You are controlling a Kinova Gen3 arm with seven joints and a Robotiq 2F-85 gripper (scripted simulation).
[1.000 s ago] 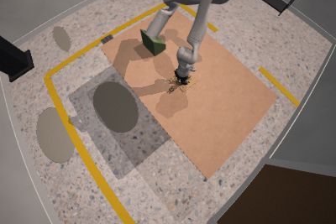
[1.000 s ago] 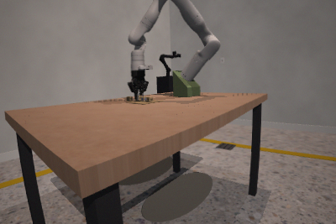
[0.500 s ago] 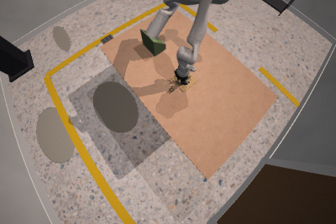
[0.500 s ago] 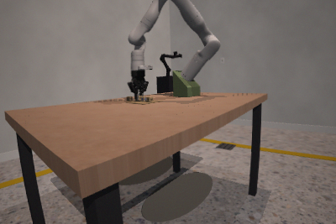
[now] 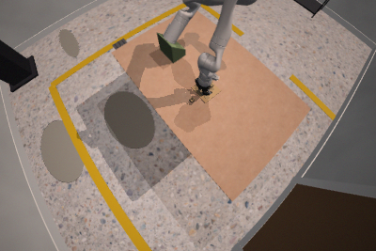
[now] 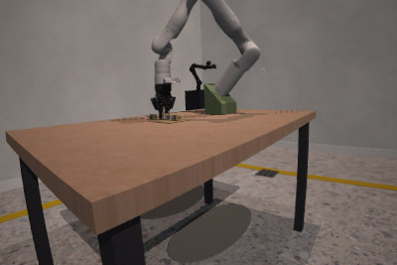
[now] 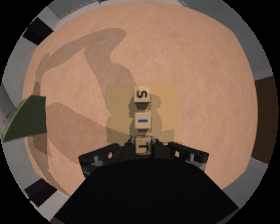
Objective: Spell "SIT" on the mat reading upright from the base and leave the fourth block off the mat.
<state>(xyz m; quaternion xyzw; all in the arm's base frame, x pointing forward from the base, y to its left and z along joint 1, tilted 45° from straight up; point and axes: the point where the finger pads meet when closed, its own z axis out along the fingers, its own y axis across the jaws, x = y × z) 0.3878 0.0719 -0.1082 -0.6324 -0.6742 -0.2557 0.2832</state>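
The tan mat lies 40 mm to the left of my hand and 20 mm below it.
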